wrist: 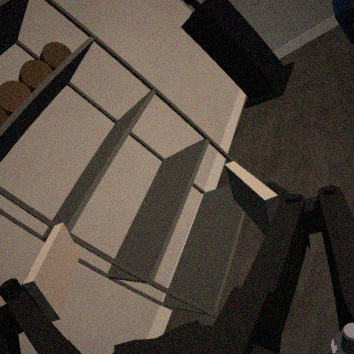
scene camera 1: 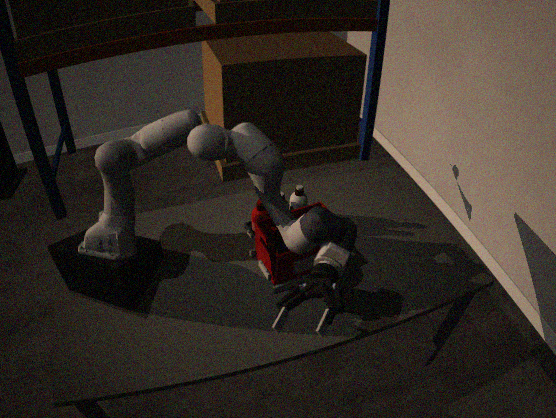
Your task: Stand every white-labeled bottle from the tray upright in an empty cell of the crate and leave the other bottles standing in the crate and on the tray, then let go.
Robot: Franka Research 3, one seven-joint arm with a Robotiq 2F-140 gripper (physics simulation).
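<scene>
The red crate stands on the table, largely hidden behind my arm; its cells and anything in them cannot be made out. A pale bottle with a dark cap stands upright at the crate's far side, and a sliver of another shows to its left. Labels are not readable, and I cannot make out the tray. My gripper is open and empty, its fingers spread wide in front of the crate's near side. A pale rounded top, perhaps of a bottle, shows at the lower right corner of the wrist view.
Small grey parts stick out at the crate's left side, too dark to identify. A large cardboard box stands in the rack behind the table. A pale wall is at the right. Slanted dark panels and round brown shapes show in the wrist view.
</scene>
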